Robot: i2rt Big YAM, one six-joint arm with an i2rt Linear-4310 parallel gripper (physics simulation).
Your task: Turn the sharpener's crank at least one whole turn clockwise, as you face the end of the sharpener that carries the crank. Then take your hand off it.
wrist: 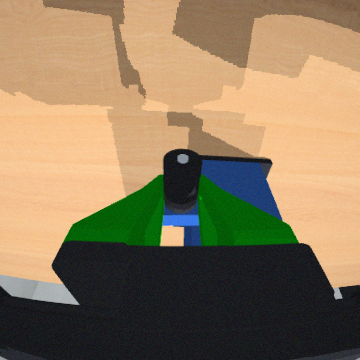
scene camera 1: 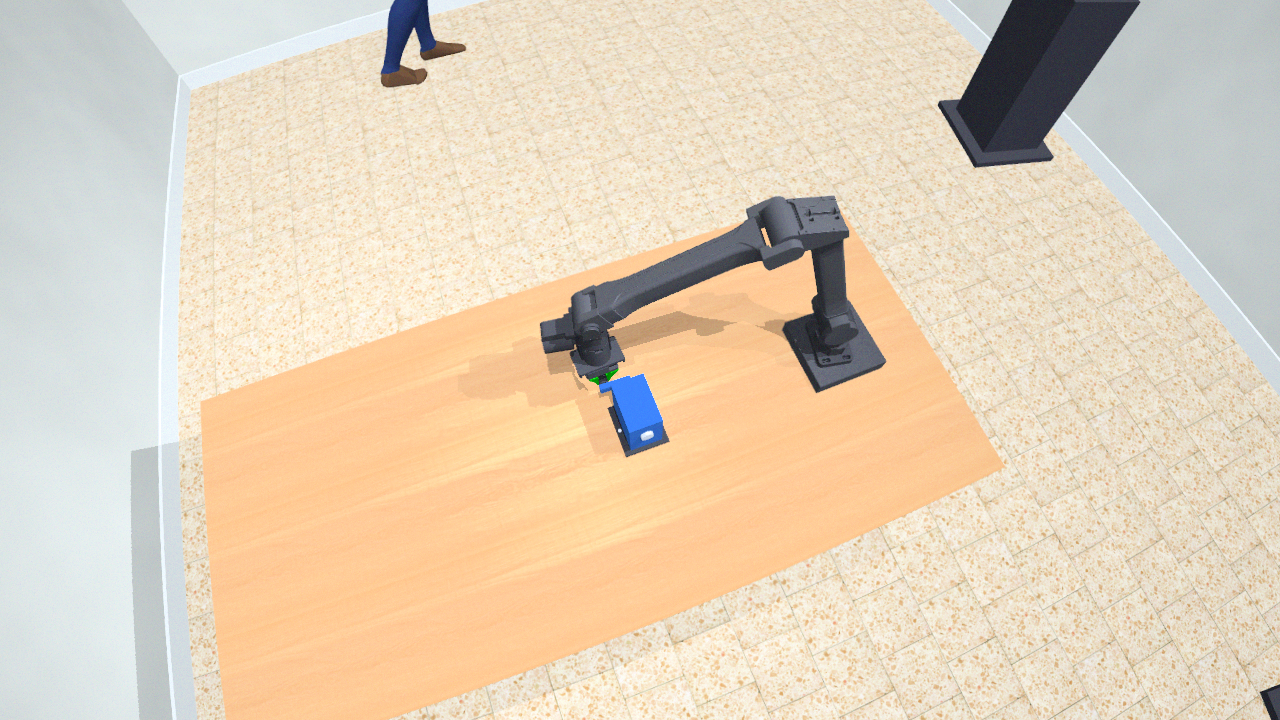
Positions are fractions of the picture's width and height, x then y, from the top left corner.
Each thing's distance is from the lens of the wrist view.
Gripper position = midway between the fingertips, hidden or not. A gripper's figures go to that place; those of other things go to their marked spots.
my gripper (wrist: 0.50, 0.51): 0.13 m
crank (wrist: 0.50, 0.47): 0.11 m
